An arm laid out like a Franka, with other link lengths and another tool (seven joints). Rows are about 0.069 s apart.
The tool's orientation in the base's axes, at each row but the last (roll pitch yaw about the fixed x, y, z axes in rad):
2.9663, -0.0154, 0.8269
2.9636, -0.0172, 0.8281
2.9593, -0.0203, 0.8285
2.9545, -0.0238, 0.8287
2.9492, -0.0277, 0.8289
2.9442, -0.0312, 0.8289
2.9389, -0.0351, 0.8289
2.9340, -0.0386, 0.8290
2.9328, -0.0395, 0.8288
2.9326, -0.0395, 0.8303
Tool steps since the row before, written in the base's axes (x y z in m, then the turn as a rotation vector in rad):
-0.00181, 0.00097, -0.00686, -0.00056, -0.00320, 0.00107
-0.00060, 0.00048, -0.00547, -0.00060, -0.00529, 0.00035
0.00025, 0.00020, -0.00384, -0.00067, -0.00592, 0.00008
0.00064, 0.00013, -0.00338, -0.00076, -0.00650, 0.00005
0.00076, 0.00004, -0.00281, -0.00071, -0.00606, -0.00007
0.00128, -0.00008, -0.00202, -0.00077, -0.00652, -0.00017
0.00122, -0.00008, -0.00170, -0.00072, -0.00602, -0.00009
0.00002, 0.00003, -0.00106, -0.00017, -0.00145, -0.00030
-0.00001, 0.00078, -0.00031, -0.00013, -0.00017, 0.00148
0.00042, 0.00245, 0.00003, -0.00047, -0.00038, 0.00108
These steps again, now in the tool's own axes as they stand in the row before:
-0.00062, -0.00315, 0.00640, -0.00272, 0.00192, -0.00079
-0.00015, -0.00172, 0.00525, -0.00430, 0.00316, 0.00014
0.00024, -0.00065, 0.00379, -0.00481, 0.00348, 0.00046
0.00045, -0.00025, 0.00340, -0.00530, 0.00380, 0.00054
0.00046, -0.00002, 0.00287, -0.00495, 0.00352, 0.00062
0.00074, 0.00058, 0.00220, -0.00533, 0.00376, 0.00076
0.00071, 0.00059, 0.00188, -0.00492, 0.00348, 0.00063
-0.00001, -0.00022, 0.00104, -0.00119, 0.00078, 0.00042
0.00056, -0.00059, 0.00021, -0.00015, 0.00033, -0.00145
0.00209, -0.00132, -0.00023, -0.00055, 0.00014, -0.00110

